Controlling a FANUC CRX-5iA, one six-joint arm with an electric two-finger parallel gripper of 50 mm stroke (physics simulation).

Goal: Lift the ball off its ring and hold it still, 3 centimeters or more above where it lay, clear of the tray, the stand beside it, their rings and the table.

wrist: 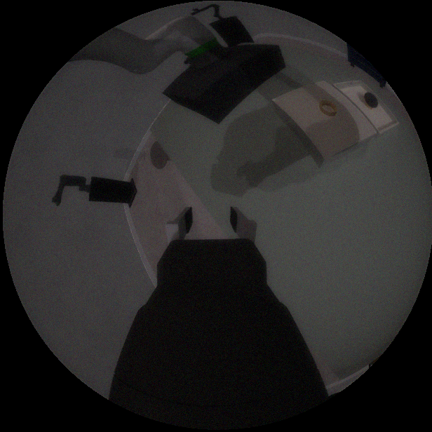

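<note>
A small dark ball (pixel 370 99) sits at the upper right of the wrist view, on its ring in a shallow pale tray (pixel 382 119). The ring under the ball is mostly hidden. Beside the tray stands a pale box-shaped stand (pixel 306 118), with an empty orange-brown ring (pixel 328 108) on its top. My gripper (pixel 210 214) is open, with nothing between its fingers. It is well apart from the ball, which lies far off to the upper right of the fingertips in this view.
A large black panel-like object (pixel 225 82) is at the upper middle, near a pale arm part with a green band (pixel 202 48). Black clamp-like fixtures (pixel 111 190) (pixel 231 30) are at the table's edge. A dark blue object (pixel 367 65) is at the upper right. Shadows fall across table and stand.
</note>
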